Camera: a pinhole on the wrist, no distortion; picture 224 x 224 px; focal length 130.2 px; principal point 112.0 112.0 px. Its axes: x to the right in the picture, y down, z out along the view. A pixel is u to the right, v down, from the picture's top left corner.
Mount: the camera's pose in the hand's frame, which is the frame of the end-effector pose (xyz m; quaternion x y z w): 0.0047 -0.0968 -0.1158 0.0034 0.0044 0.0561 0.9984
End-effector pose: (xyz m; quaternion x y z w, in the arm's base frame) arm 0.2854 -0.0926 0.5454 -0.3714 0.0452 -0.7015 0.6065
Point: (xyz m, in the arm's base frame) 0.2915 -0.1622 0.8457
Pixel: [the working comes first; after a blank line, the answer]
In the camera's frame: 0.1893 -0.0540 0.3106

191 89
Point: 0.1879 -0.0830 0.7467
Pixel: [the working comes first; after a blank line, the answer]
In the camera's frame: 0.0673 -0.0957 0.2096

154 53
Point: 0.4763 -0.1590 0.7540
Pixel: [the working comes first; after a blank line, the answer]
In the camera's frame: 0.1679 0.1472 0.3506

174 167
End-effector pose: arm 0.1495 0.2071 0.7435 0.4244 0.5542 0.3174 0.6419
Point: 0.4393 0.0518 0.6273
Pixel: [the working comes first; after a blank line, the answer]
In the camera's frame: -0.0460 -0.0497 0.4271

98 97
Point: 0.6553 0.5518 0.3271
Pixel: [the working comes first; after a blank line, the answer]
In the camera's frame: 0.5565 -0.1536 0.5406

outside the picture
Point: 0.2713 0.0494 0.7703
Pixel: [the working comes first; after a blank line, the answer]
In the camera's frame: -0.1273 0.0758 0.2648

49 149
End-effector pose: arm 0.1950 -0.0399 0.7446 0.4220 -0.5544 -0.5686 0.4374
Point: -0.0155 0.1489 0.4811
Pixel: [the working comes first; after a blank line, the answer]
In the camera's frame: -0.1549 -0.1547 0.3604

56 56
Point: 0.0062 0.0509 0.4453
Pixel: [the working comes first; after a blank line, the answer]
In the camera's frame: -0.0702 -0.1996 0.3138

83 29
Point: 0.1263 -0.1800 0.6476
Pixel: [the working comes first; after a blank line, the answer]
In the camera's frame: 0.1456 -0.0173 0.1440

outside the picture
